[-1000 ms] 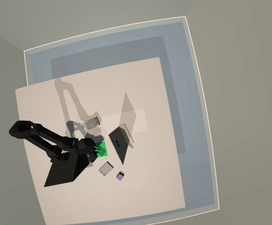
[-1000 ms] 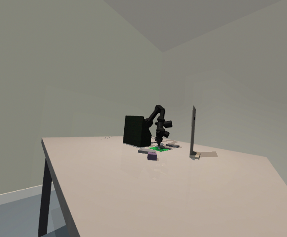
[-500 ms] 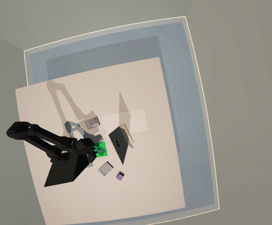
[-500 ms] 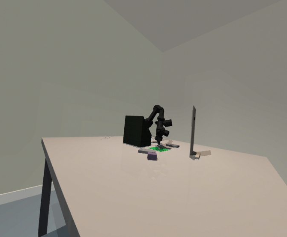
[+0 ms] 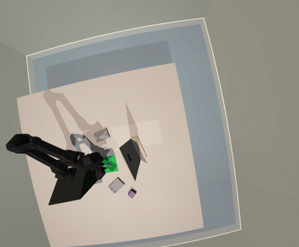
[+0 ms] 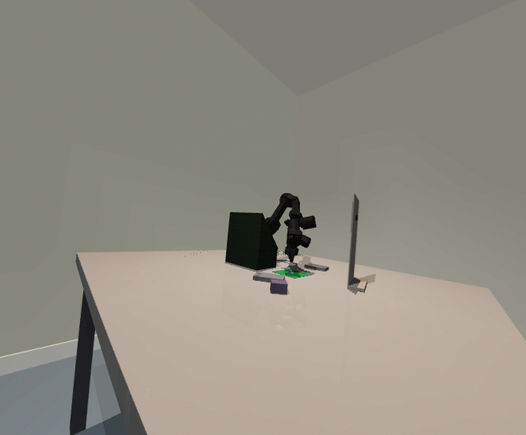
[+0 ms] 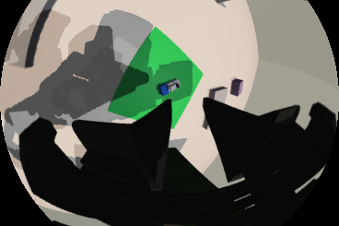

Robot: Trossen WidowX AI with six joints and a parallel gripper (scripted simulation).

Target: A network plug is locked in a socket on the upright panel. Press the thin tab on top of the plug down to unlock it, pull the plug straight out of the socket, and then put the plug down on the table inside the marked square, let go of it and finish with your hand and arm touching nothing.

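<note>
Right now my gripper tip is 50 mm above the network plug, 10 mm to the left of it and 10 mm short of it. Also, from my gripper tip: upright panel (230 mm ahead, 100 mm above, 80 mm to the left); then green marked square (50 mm below, 10 mm ahead); then purple cube (250 mm to the right, 130 mm ahead, 40 mm below).
</note>
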